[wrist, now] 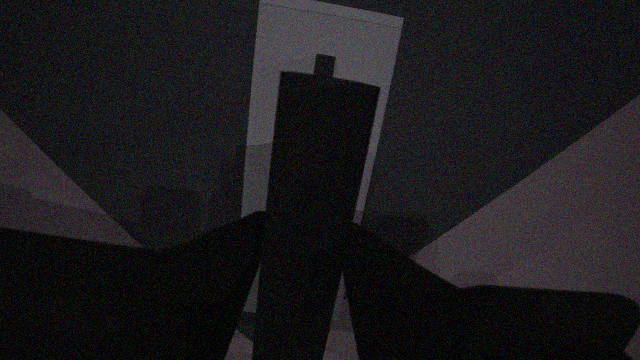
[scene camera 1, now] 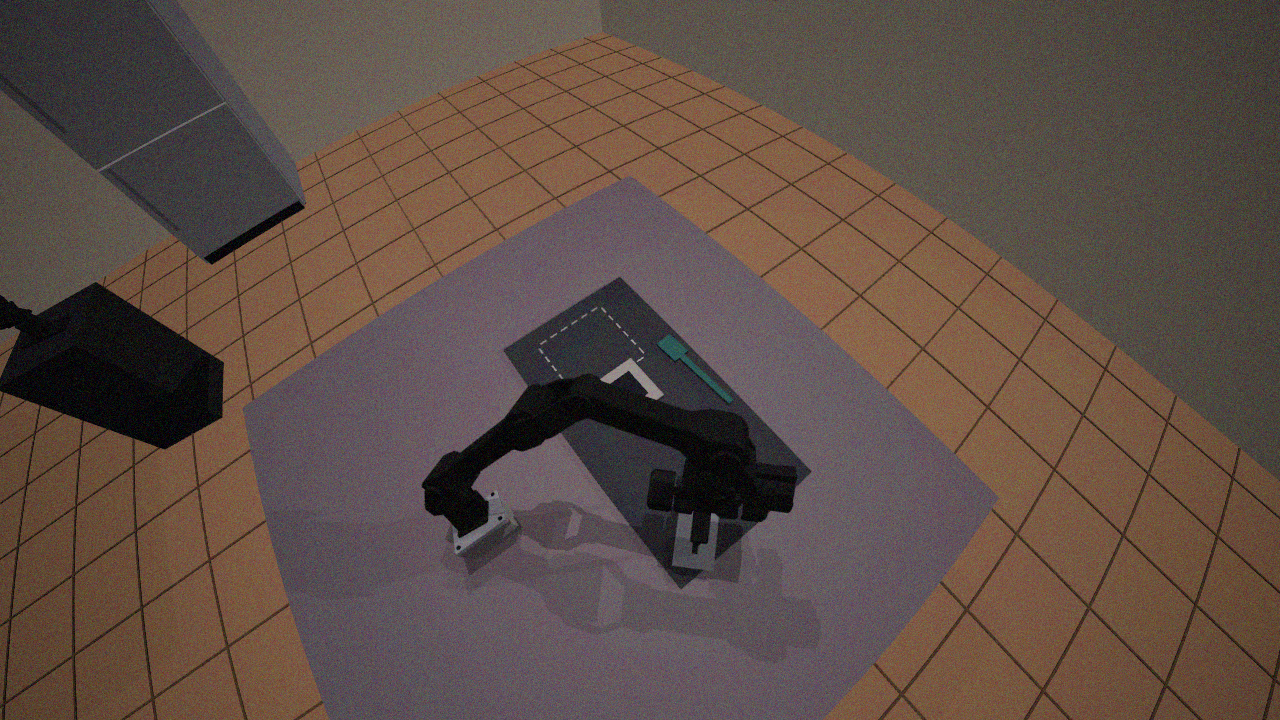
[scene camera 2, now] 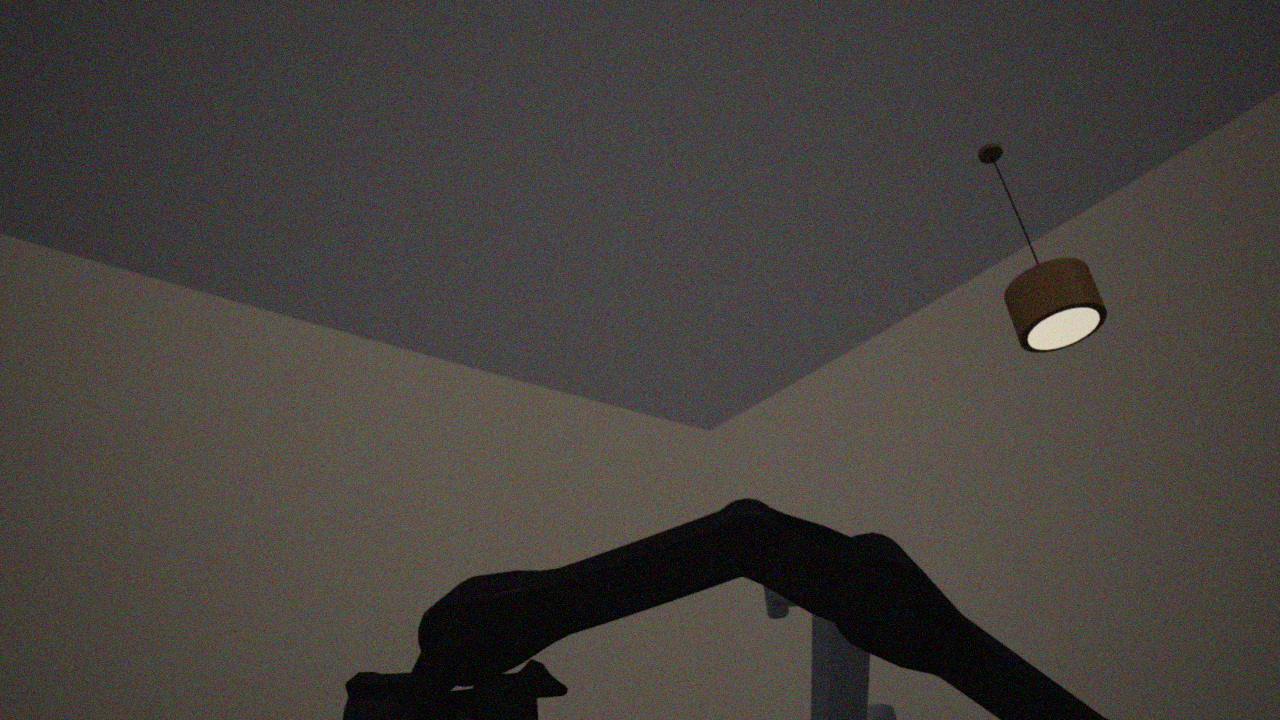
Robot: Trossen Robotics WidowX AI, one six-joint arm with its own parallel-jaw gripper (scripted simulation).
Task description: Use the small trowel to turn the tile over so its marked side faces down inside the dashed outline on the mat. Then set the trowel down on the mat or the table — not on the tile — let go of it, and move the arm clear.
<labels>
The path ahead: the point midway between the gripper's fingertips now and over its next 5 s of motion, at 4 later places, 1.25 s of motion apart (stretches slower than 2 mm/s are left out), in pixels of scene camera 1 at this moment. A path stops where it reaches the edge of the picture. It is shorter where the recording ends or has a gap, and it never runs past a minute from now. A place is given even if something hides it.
My gripper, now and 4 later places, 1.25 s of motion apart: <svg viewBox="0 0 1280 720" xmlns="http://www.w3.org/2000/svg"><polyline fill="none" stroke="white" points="702,505 707,501 723,511 708,506 696,496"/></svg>
</labels>
